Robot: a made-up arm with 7 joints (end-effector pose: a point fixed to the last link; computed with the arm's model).
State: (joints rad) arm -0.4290 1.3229 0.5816 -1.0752 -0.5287 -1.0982 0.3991
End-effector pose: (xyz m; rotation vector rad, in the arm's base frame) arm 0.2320 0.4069 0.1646 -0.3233 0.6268 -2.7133
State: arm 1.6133 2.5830 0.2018 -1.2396 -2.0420 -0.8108 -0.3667
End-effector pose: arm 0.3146 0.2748 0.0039 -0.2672 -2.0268 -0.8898
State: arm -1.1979 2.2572 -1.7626 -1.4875 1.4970 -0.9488 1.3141
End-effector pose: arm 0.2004 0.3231 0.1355 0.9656 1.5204 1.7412
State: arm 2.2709 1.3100 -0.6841 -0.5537 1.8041 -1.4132 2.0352
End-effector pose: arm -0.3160 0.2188 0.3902 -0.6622 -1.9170 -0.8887
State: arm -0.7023 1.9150 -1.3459 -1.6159 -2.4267 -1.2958 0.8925
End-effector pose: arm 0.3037 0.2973 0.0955 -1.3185 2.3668 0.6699
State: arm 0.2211 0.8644 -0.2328 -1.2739 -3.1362 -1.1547 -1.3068
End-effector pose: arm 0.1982 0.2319 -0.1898 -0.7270 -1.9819 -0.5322
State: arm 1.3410 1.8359 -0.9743 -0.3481 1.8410 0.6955 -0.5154
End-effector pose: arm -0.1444 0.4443 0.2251 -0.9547 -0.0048 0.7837
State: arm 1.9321 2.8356 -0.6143 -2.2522 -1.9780 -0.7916 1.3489
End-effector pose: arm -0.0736 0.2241 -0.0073 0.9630 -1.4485 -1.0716
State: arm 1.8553 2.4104 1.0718 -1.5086 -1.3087 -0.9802 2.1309
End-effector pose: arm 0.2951 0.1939 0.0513 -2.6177 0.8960 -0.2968
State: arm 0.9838 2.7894 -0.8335 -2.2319 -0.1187 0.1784 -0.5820
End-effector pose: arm 0.0388 0.2812 0.0483 1.4634 -2.6156 -0.0579
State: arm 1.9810 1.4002 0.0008 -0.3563 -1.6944 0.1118 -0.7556
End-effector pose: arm -0.2095 0.3939 0.3888 0.5611 -1.8024 -1.2118
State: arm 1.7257 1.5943 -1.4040 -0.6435 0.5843 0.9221 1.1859
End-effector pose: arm -0.3584 0.3242 0.3361 -0.4668 0.7796 0.7603
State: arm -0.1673 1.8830 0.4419 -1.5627 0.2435 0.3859 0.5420
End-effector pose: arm 0.2508 0.2046 0.3196 -0.6499 -0.3847 -2.3639
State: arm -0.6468 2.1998 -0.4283 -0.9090 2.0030 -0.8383 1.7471
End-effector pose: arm 0.1322 0.2934 0.4067 0.0393 0.8135 1.2671
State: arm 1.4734 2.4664 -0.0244 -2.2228 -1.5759 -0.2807 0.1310
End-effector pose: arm 0.1121 0.1542 -0.0869 0.3722 -2.2223 0.5965
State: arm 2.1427 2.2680 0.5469 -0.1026 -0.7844 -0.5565 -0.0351
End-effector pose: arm 0.1594 0.4422 0.3323 -1.3798 2.0363 0.6737
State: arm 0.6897 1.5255 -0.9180 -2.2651 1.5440 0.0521 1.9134
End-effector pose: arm -0.0006 0.0396 -0.1287 -0.7710 -2.4861 1.3652
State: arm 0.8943 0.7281 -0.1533 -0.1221 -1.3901 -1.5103 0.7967
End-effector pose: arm -0.4349 0.2523 -0.0111 2.7878 0.5653 -0.3641
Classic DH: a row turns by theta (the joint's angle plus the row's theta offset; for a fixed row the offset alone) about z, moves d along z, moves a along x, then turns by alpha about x. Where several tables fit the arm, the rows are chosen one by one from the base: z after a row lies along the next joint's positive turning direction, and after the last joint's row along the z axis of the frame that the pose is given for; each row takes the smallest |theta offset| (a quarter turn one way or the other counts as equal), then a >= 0, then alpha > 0; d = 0 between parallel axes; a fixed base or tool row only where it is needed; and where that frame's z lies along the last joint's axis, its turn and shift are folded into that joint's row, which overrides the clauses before.
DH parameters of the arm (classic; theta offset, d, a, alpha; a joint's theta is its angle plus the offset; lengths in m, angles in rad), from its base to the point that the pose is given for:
base (fixed): 0 0.1488 0.0075 -1.2217
joint 1: 1.5708 -0.0401 0.0267 1.5708
joint 2: 1.2217 -0.0276 -0.0238 -1.5708
joint 3: -1.5708 -0.2315 0.0098 -1.5708
joint 4: 0 0.0411 -0.0543 1.5708
joint 5: 0 -0.2876 -0.021 -1.5708
joint 6: 0 -0.0293 0.01 1.5708
joint 7: -0.0536 -0.0425 -0.0167 -2.5487
tool (fixed): -0.6859 -0.048 0 0

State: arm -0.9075 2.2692 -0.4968 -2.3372 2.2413 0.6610 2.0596
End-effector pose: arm 0.2273 -0.0195 0.2760 1.5459 2.3569 -0.2337
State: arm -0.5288 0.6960 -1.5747 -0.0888 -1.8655 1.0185 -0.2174
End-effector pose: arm 0.3095 0.2962 -0.1724 0.6609 2.0656 -0.1651
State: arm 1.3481 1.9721 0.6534 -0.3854 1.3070 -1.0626 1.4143
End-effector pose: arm 0.0711 0.4136 0.2726 1.0166 1.2967 2.5567
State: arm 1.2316 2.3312 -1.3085 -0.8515 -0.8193 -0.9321 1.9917
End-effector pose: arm 0.0181 0.4271 0.2807 -1.3891 0.0881 1.2010
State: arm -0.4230 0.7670 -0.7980 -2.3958 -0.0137 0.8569 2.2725
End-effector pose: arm 0.2164 -0.1814 0.0233 1.7761 1.5985 0.3412
